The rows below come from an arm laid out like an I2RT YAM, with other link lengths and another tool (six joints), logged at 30 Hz.
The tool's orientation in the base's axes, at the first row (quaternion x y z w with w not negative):
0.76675 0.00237 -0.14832 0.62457
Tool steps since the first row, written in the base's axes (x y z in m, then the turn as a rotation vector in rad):
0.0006 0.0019 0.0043 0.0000 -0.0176 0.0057
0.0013 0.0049 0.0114 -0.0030 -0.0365 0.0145
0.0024 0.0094 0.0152 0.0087 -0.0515 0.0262
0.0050 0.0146 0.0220 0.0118 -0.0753 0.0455
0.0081 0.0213 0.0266 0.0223 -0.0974 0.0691
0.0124 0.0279 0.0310 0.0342 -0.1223 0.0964
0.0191 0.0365 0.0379 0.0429 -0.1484 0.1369
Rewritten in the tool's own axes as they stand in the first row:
-0.0008 0.0038 -0.0027 0.0019 0.0093 0.0159
-0.0023 0.0101 -0.0070 0.0004 0.0213 0.0331
-0.0029 0.0129 -0.0122 0.0116 0.0380 0.0428
-0.0029 0.0188 -0.0190 0.0145 0.0623 0.0615
-0.0023 0.0223 -0.0269 0.0231 0.0918 0.0762
-0.0004 0.0259 -0.0350 0.0327 0.1256 0.0926
0.0029 0.0319 -0.0459 0.0364 0.1717 0.1085

